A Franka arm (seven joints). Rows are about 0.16 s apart.
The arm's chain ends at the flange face. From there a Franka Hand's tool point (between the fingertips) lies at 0.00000 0.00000 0.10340 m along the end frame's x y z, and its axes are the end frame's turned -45 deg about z.
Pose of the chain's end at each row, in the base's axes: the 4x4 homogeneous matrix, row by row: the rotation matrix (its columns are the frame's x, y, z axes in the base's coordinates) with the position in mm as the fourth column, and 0 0 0 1 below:
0.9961 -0.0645 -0.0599 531.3; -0.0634 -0.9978 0.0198 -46.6; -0.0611 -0.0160 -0.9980 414.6; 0 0 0 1
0.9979 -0.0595 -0.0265 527.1; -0.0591 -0.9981 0.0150 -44.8; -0.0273 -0.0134 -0.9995 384.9; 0 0 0 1
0.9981 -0.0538 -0.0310 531.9; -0.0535 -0.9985 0.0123 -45.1; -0.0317 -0.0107 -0.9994 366.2; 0 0 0 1
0.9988 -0.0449 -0.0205 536.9; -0.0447 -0.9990 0.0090 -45.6; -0.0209 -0.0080 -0.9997 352.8; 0 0 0 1
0.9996 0.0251 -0.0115 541.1; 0.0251 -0.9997 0.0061 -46.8; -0.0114 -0.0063 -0.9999 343.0; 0 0 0 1
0.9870 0.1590 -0.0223 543.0; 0.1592 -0.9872 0.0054 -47.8; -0.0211 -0.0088 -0.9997 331.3; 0 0 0 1
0.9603 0.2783 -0.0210 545.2; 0.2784 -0.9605 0.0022 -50.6; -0.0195 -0.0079 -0.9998 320.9; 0 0 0 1
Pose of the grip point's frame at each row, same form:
0.7500 0.6587 -0.0599 525.1; 0.6607 -0.7504 0.0198 -44.6; -0.0319 -0.0545 -0.9980 311.4; 0 0 0 1
0.7477 0.6635 -0.0265 524.4; 0.6640 -0.7476 0.0150 -43.2; -0.0098 -0.0288 -0.9995 281.6; 0 0 0 1
0.7438 0.6677 -0.0310 528.7; 0.6682 -0.7439 0.0123 -43.8; -0.0148 -0.0300 -0.9994 262.9; 0 0 0 1
0.7380 0.6745 -0.0205 534.8; 0.6748 -0.7380 0.0090 -44.7; -0.0091 -0.0204 -0.9997 249.4; 0 0 0 1
0.6891 0.7246 -0.0115 539.9; 0.7246 -0.6891 0.0061 -46.2; -0.0036 -0.0125 -0.9999 239.6; 0 0 0 1
0.5855 0.8103 -0.0223 540.7; 0.8106 -0.5855 0.0054 -47.2; -0.0087 -0.0211 -0.9997 227.9; 0 0 0 1
0.4822 0.8758 -0.0210 543.0; 0.8760 -0.4823 0.0022 -50.4; -0.0082 -0.0194 -0.9998 217.5; 0 0 0 1

